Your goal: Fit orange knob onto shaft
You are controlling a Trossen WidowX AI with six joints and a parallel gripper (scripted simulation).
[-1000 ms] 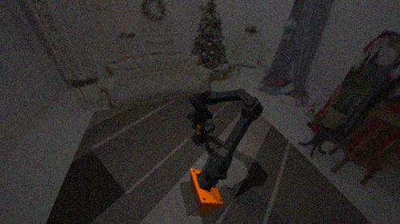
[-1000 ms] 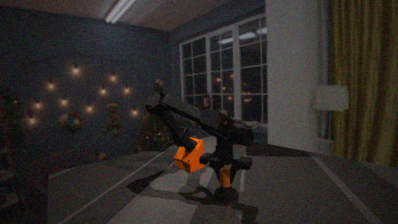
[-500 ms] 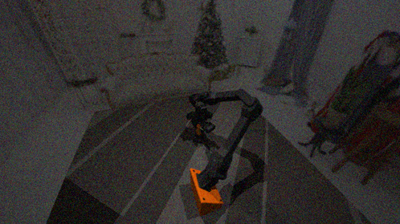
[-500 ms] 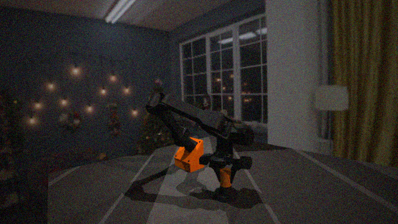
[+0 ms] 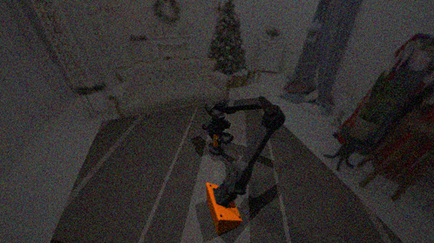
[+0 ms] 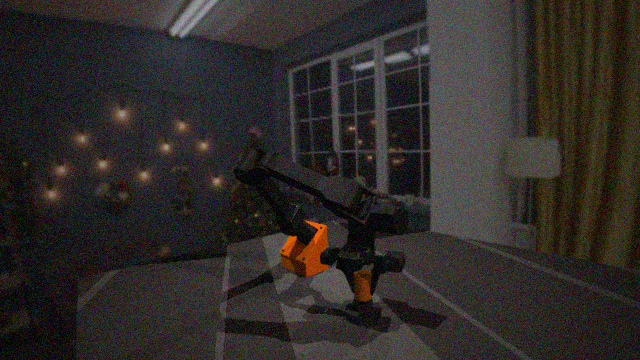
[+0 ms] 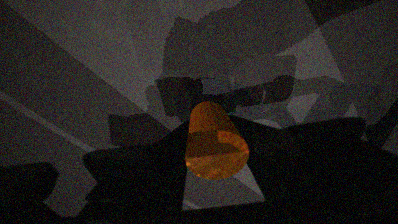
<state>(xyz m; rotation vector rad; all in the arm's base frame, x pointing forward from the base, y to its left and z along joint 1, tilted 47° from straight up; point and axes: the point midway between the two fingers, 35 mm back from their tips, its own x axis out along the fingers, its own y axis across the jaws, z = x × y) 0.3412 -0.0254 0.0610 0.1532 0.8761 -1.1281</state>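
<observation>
My gripper tip is now 3 cm above the round pedestal. From my gripper tip the other things lie so: orange knob: 3 cm above.
</observation>
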